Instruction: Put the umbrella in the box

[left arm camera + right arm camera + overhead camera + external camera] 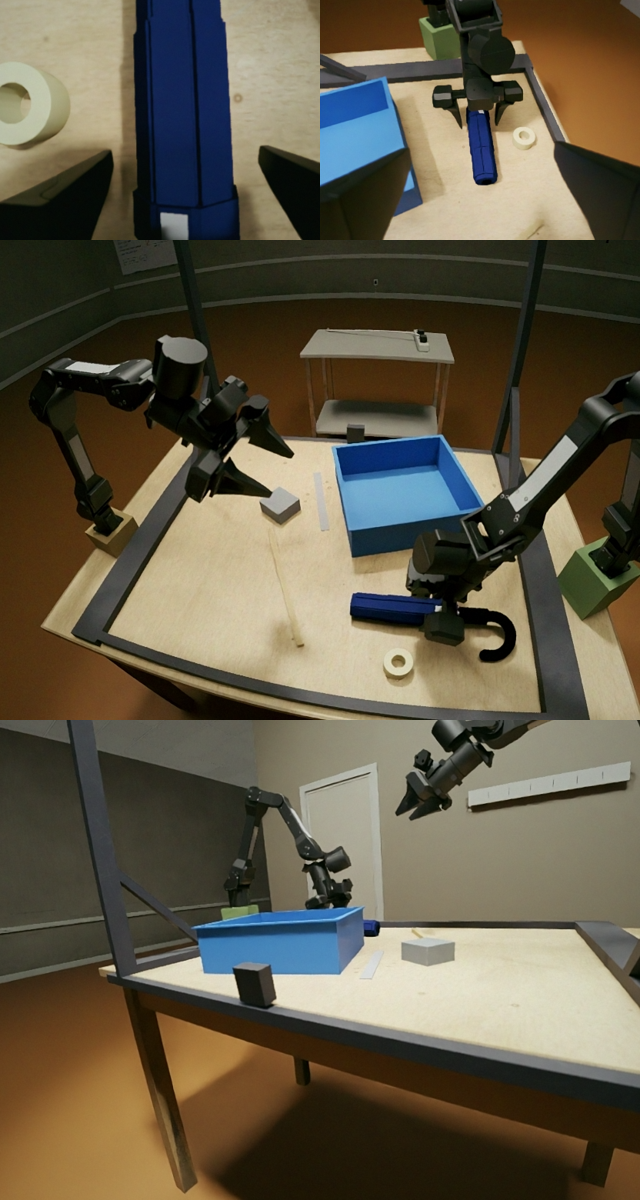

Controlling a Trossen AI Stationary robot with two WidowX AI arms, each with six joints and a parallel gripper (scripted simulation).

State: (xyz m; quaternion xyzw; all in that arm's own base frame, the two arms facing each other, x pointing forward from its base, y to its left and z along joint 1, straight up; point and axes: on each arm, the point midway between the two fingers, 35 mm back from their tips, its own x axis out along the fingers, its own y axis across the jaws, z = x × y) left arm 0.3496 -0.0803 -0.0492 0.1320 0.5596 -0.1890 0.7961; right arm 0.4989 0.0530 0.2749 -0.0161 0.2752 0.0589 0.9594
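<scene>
The umbrella lies 20 mm ahead of my left hand, 10 mm to the left of it and 40 mm below it. The rest, counted from my left hand: grey strip: 300 mm behind, 270 mm to the right, 60 mm below; thin wooden stick: 40 mm behind, 290 mm to the right, 60 mm below; blue storage box: 300 mm behind, 70 mm to the right, 10 mm below.
</scene>
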